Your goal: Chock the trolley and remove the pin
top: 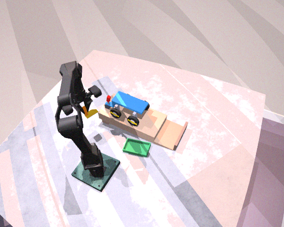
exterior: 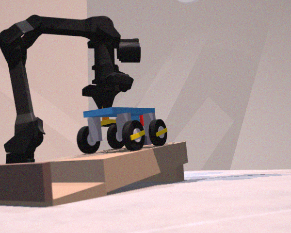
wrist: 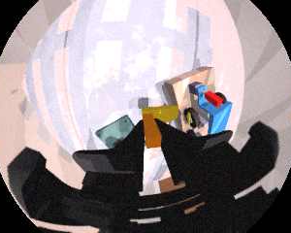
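My gripper tip is 20 mm short of the yellow chock, 10 mm to the left of it and 10 mm above it. The rest, counted from my gripper tip: red-headed stop pin 130 mm ahead, 50 mm to the right, 40 mm below; raised lip 80 mm ahead, 430 mm to the right, 140 mm below; blue-topped trolley 130 mm ahead, 160 mm to the right, 60 mm below.
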